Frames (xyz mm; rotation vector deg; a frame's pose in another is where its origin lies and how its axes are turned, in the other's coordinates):
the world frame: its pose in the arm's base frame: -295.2 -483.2 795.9 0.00 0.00 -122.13
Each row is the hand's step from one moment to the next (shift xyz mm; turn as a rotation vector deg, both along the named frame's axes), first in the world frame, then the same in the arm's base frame.
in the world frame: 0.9 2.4 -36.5 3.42 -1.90 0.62
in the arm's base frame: 1.6 -2.0 -36.5 -3.43 -1.89 0.62
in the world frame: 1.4 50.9 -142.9 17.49 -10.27 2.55
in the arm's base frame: 42.4 -28.3 -142.9 -18.00 -9.35 2.55
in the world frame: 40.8 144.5 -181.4 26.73 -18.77 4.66
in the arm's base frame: 100.7 -111.4 -181.4 -30.11 -12.65 4.66
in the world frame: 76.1 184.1 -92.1 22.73 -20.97 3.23
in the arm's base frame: 115.4 -162.4 -92.1 -29.85 -8.10 3.23
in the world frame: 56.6 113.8 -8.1 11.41 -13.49 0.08
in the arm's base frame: 66.3 -108.5 -8.1 -17.49 -2.49 0.08
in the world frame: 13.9 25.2 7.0 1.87 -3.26 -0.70
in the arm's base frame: 13.9 -25.2 7.0 -3.76 0.15 -0.70
